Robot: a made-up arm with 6 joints.
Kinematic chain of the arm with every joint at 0, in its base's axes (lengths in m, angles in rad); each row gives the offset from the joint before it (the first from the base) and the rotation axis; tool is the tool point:
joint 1: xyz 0 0 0.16 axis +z
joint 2: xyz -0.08 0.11 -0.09 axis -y
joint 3: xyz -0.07 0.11 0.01 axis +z
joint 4: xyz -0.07 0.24 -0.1 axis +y
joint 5: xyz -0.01 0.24 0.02 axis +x
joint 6: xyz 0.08 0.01 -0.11 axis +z
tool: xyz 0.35 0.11 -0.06
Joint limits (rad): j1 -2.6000..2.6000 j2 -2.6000..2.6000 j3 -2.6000..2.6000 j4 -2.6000..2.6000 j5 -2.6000..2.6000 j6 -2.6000..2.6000
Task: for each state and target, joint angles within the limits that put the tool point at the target. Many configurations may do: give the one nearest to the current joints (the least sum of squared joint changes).
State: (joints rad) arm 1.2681 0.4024 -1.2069 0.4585 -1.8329 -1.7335
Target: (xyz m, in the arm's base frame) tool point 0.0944 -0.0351 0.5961
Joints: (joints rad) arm 1.1923 1.0021 -1.7652 0.3993 -2.3596 -1.6917
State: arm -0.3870 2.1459 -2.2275 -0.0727 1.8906 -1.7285
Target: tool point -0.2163 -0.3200 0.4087
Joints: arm -0.6331 2.2202 -2.2925 -0.4797 1.4588 -1.4771
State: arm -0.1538 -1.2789 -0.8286 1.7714 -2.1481 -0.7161
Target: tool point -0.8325 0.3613 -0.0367
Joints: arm 0.3776 -1.5756 -0.5638 2.1048 -2.3456 -0.7118
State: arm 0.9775 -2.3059 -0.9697 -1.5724 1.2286 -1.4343
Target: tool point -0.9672 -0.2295 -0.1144
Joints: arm 1.3077 -2.6000 -0.4886 -1.3567 2.1304 -1.8260
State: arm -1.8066 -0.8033 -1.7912 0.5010 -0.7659 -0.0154
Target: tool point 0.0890 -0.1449 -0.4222
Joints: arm -1.6067 -0.3975 -1.1929 0.3674 -0.8568 -0.1896
